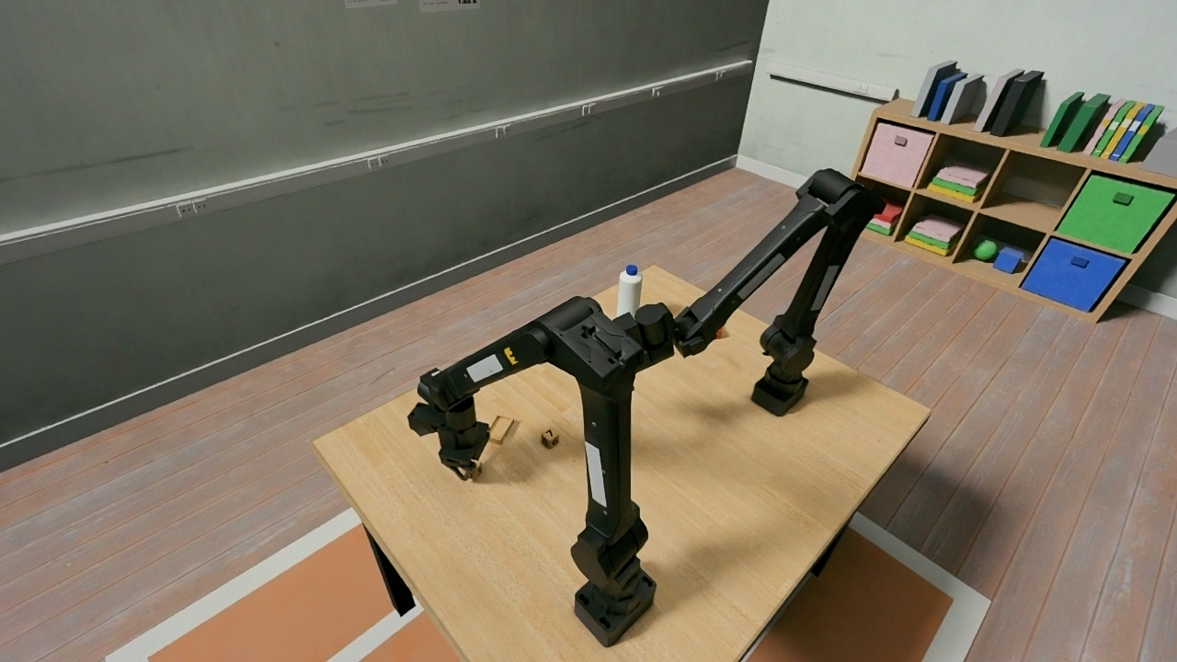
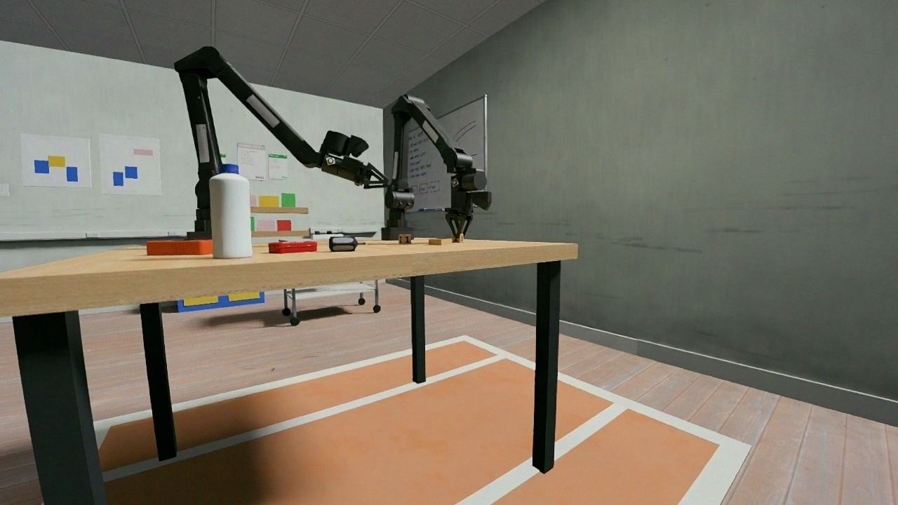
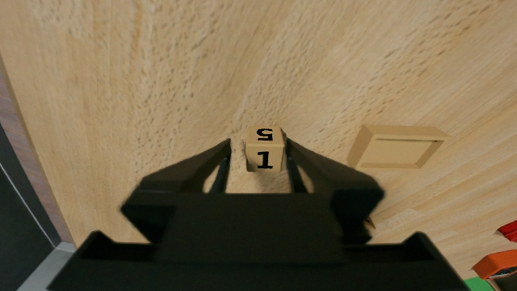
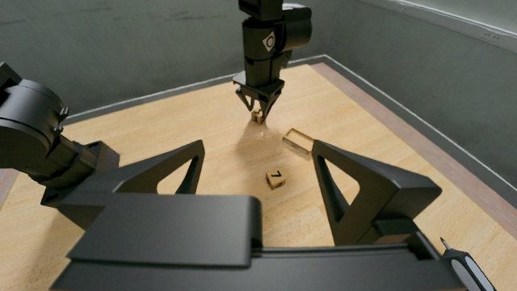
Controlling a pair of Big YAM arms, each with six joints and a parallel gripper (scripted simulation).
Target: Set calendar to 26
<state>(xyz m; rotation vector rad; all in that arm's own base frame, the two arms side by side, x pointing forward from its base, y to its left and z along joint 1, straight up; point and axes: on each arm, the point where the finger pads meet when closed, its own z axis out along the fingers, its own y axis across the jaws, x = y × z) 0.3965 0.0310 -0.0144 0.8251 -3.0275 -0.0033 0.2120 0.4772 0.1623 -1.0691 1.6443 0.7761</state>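
My left hand is 12 cm to the left of the wooden tray, 4 cm short of it and 1 cm above it. From my left hand the other things lie so: black device: 45 cm to the right, 9 cm ahead, 1 cm below; then white bottle: 68 cm to the right, 8 cm ahead, 6 cm above.
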